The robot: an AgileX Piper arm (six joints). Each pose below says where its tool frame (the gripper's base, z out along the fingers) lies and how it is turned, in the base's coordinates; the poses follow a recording.
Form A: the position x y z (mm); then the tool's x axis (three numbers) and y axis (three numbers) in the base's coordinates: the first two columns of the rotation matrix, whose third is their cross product.
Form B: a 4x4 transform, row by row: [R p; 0 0 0 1], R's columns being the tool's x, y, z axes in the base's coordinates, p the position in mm. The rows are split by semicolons. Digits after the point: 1 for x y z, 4 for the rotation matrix.
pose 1, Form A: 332.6 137.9 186.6 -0.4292 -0.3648 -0.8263 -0.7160 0.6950 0.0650
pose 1, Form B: -0.4292 -0.7160 0.5506 332.6; -0.3648 0.6950 0.6195 137.9; -0.8263 0.0650 -0.5595 186.6; 0 0 0 1
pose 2, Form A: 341.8 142.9 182.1 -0.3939 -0.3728 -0.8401 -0.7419 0.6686 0.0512
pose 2, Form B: -0.3939 -0.7419 0.5426 341.8; -0.3728 0.6686 0.6434 142.9; -0.8401 0.0512 -0.5399 182.1; 0 0 0 1
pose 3, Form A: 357.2 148.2 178.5 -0.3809 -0.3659 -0.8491 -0.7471 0.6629 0.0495
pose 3, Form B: -0.3809 -0.7471 0.5448 357.2; -0.3659 0.6629 0.6532 148.2; -0.8491 0.0495 -0.5259 178.5; 0 0 0 1
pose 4, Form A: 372.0 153.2 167.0 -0.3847 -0.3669 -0.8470 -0.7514 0.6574 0.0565
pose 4, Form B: -0.3847 -0.7514 0.5361 372.0; -0.3669 0.6574 0.6582 153.2; -0.8470 0.0565 -0.5286 167.0; 0 0 0 1
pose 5, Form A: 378.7 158.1 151.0 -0.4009 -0.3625 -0.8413 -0.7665 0.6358 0.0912
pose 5, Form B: -0.4009 -0.7665 0.5018 378.7; -0.3625 0.6358 0.6814 158.1; -0.8413 0.0912 -0.5327 151.0; 0 0 0 1
